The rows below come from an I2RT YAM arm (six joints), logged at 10 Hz.
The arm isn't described. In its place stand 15 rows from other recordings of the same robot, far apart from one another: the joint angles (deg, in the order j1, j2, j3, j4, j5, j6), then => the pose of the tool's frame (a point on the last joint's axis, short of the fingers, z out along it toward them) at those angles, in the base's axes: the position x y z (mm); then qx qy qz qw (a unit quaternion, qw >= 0).
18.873, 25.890, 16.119, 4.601, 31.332, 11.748 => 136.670 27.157 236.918 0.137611 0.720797 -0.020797 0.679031
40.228, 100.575, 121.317, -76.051, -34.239, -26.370 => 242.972 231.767 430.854 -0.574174 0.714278 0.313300 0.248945
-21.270, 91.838, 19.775, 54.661, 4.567, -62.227 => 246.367 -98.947 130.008 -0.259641 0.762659 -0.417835 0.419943
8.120, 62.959, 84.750, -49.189, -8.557, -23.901 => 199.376 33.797 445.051 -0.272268 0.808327 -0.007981 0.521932
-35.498, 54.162, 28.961, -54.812, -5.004, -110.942 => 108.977 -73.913 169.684 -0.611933 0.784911 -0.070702 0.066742
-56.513, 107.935, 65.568, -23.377, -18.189, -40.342 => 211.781 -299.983 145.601 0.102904 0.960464 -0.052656 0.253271
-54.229, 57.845, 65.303, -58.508, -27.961, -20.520 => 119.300 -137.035 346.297 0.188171 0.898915 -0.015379 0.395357
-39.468, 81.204, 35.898, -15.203, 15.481, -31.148 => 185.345 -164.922 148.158 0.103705 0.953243 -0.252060 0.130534
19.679, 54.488, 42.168, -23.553, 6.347, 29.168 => 196.652 66.151 270.642 0.098644 0.884007 0.142948 0.434012
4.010, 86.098, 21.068, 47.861, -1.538, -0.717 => 263.840 19.454 147.770 -0.041144 0.803648 0.027851 0.593028
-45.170, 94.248, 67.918, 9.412, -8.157, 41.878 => 278.719 -273.213 290.095 0.521183 0.610244 0.040060 0.595286
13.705, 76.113, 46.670, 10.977, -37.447, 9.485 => 282.915 91.274 269.213 -0.215788 0.761031 0.366407 0.489911
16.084, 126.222, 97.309, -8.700, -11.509, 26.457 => 483.960 146.934 194.093 0.036629 0.893132 0.243163 0.376623
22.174, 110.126, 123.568, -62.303, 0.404, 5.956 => 377.255 153.485 394.149 -0.130837 0.927055 0.082182 0.341610
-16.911, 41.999, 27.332, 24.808, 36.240, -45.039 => 163.340 -71.657 304.244 0.083106 0.649683 -0.546242 0.522135
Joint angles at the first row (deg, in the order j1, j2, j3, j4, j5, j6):
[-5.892 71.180 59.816 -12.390 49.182 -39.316]
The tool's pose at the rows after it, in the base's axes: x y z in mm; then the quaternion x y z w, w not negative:
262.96 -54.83 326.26 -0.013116 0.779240 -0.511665 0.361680
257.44 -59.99 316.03 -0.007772 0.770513 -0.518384 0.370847
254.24 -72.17 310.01 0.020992 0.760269 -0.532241 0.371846
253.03 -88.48 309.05 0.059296 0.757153 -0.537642 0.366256
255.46 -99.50 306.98 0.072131 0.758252 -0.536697 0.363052
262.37 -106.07 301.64 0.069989 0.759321 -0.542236 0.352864
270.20 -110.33 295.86 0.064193 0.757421 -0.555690 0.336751
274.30 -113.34 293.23 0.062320 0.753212 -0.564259 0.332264
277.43 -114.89 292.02 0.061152 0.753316 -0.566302 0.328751
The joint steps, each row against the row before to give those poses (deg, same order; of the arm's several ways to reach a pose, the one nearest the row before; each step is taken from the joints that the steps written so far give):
[-0.412 -3.137 -5.886 8.481 -3.144 -3.212]
[-1.334 -1.308 -4.059 5.353 -0.883 -1.405]
[-2.689 -0.043 -2.348 4.772 0.422 -0.217]
[-3.494 0.952 0.245 0.960 0.107 2.052]
[-2.232 1.462 0.562 0.598 -1.123 0.811]
[-0.902 2.339 0.360 1.779 -0.071 -1.056]
[-0.249 2.501 0.220 2.610 1.206 -2.308]
[-0.286 1.359 -0.044 2.416 0.435 -1.519]
[-0.088 0.914 0.404 0.471 0.174 -0.390]

